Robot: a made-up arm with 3 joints. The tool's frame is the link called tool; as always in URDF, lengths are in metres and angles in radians.
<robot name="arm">
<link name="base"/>
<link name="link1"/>
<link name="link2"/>
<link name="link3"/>
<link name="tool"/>
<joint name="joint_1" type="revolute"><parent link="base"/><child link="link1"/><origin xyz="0 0 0.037"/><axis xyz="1 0 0"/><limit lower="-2.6" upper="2.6"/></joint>
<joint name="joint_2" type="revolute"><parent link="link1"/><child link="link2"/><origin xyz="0.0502 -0.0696 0.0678"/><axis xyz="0 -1 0"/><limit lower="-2.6" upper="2.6"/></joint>
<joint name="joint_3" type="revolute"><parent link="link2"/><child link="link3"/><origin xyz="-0.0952 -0.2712 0.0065"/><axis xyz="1 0 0"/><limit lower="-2.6" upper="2.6"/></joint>
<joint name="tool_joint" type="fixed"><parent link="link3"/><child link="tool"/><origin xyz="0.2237 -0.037 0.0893"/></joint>
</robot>
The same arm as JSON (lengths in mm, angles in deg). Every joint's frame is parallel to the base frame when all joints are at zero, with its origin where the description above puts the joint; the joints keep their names.
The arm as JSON. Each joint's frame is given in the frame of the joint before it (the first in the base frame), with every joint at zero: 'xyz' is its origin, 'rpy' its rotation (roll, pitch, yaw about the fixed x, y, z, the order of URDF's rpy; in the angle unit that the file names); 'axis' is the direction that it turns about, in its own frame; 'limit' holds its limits. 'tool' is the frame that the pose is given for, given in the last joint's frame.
{"units": {"length": "mm", "angle": "deg"}, "joints": [
  {"name": "joint_1", "type": "revolute", "origin": {"xyz": [0.0, 0.0, 37.0], "rpy": [0.0, 0.0, 0.0]}, "axis": "+x", "limit": {"lower": -148.97, "upper": 148.97}},
  {"name": "joint_2", "type": "revolute", "origin": {"xyz": [50.2, -69.6, 67.8], "rpy": [0.0, 0.0, 0.0]}, "axis": "-y", "limit": {"lower": -148.97, "upper": 148.97}},
  {"name": "joint_3", "type": "revolute", "origin": {"xyz": [-95.2, -271.2, 6.5], "rpy": [0.0, 0.0, 0.0]}, "axis": "+x", "limit": {"lower": -148.97, "upper": 148.97}}
], "tool": {"origin": {"xyz": [223.7, -37.0, 89.3], "rpy": [0.0, 0.0, 0.0]}}}

